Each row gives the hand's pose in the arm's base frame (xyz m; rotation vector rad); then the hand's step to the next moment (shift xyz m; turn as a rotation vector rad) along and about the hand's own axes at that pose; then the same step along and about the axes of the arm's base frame.
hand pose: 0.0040 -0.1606 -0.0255 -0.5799 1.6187 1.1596
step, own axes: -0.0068 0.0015 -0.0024 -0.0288 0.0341 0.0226
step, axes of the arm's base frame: 0.0002 -0.0026 0.0069 -0.0070 0.0297 0.0396
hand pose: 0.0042 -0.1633 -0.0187 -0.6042 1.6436 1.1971
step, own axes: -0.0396 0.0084 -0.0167 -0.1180 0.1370 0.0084
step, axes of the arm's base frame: 0.0020 -0.0176 0.0400 -0.0613 0.0442 0.1645
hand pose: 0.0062 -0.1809 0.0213 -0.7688 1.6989 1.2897
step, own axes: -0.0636 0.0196 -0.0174 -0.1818 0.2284 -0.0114
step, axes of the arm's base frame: 0.0076 -0.0124 0.0672 -0.1155 0.0495 0.2637
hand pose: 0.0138 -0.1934 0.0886 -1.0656 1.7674 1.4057
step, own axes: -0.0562 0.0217 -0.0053 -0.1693 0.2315 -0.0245
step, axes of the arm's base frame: 0.0074 0.0086 0.0594 -0.1241 0.0345 0.2574
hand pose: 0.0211 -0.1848 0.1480 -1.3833 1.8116 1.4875
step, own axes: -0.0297 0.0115 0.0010 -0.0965 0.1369 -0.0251
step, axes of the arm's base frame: 0.0022 0.0128 0.0291 -0.0721 0.0093 0.1530
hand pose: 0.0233 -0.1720 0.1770 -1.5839 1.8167 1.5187
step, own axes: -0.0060 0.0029 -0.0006 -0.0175 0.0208 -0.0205
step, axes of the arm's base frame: -0.0001 0.0023 0.0063 -0.0034 -0.0108 0.0321
